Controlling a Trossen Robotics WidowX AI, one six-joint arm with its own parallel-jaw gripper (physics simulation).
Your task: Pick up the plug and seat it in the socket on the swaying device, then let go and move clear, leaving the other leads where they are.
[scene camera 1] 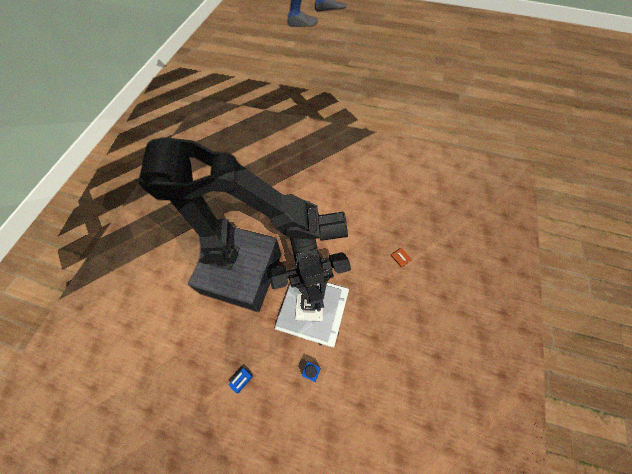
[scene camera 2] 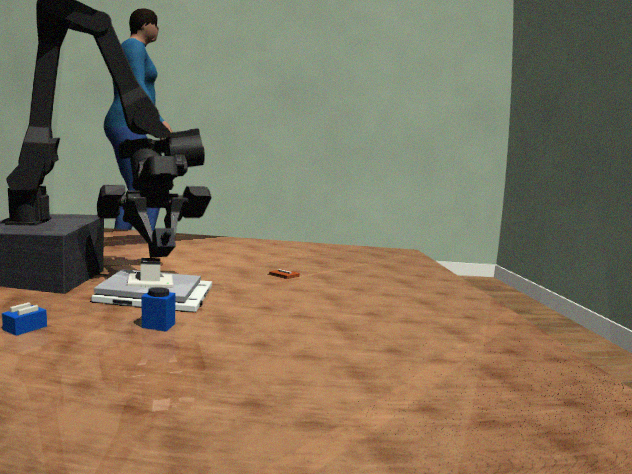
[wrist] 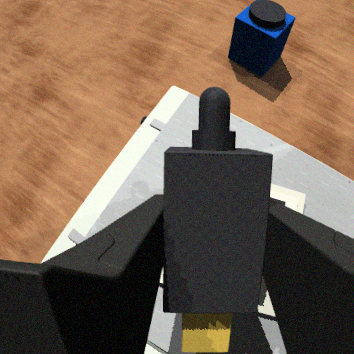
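My gripper (scene camera 1: 313,291) (scene camera 2: 162,235) (wrist: 209,207) is shut on the black plug (scene camera 2: 161,248) (wrist: 217,235), a block with a rounded cable stub. A gold tongue (wrist: 206,340) shows at its lower end in the wrist view. The cream socket housing (scene camera 1: 309,315) (scene camera 2: 150,271) stands on the device (scene camera 1: 340,317) (scene camera 2: 204,293) (wrist: 116,172), a grey plate on a white base. In scene camera 2 the plug is just above the housing's dark top, slightly to the right. The fingers and plug hide most of the housing in the wrist view; its opening cannot be made out.
A blue block with a round black top (scene camera 1: 310,371) (scene camera 2: 158,310) (wrist: 261,40) stands near the device. A blue block with two pale bars (scene camera 1: 240,380) (scene camera 2: 24,320) and a flat orange piece (scene camera 1: 401,257) (scene camera 2: 284,273) lie farther off. The arm's dark pedestal (scene camera 1: 234,275) (scene camera 2: 35,255) adjoins the device area.
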